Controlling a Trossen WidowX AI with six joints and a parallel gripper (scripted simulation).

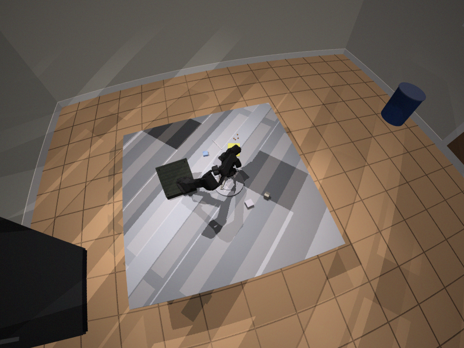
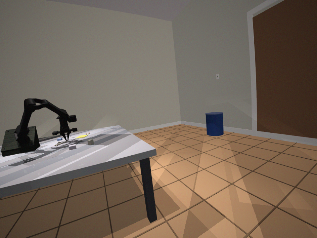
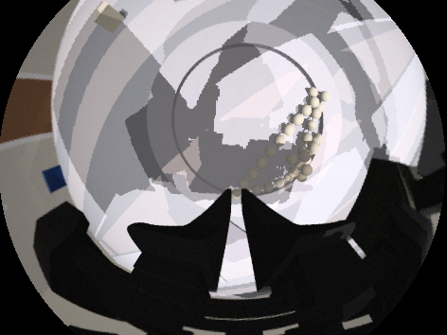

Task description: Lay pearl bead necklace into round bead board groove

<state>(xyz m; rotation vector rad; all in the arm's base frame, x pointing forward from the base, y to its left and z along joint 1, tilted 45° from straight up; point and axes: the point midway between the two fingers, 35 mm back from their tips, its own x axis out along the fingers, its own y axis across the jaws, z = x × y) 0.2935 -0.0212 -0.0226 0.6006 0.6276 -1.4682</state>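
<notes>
Now: gripper tip 1 cm past the round bead board, 6 cm to the left of it and 1 cm above it. Round my gripper tip: yellow pad: 12 cm ahead, 19 cm to the left, 2 cm below; then grey card: 12 cm to the left, 2 cm below; then blue block: 9 cm behind, 22 cm to the left, 1 cm below.
</notes>
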